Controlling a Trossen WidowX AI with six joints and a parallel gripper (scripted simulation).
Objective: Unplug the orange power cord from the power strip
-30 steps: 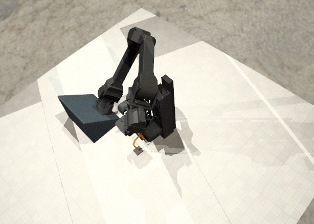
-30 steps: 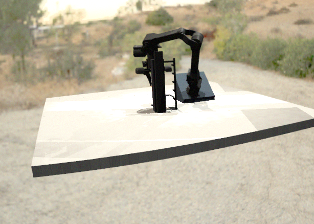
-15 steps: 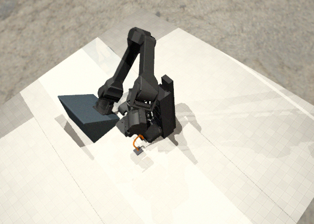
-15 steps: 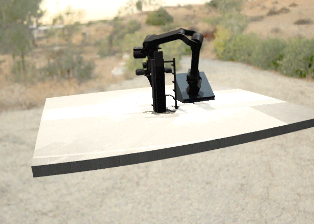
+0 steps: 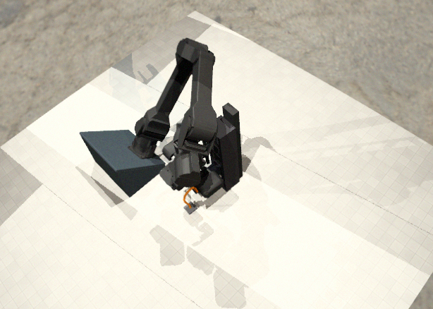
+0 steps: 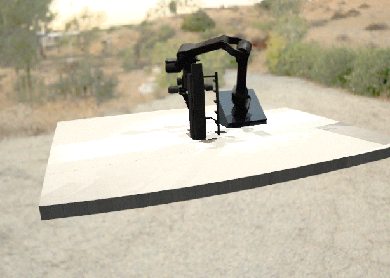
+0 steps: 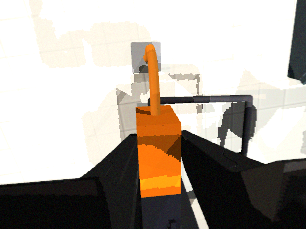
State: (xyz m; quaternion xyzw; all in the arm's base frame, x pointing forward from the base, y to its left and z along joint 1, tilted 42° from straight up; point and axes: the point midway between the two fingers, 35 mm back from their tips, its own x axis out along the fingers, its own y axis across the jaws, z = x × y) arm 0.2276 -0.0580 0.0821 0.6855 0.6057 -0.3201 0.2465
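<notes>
Right now the orange plug is 3 cm to the left of my gripper tip.
</notes>
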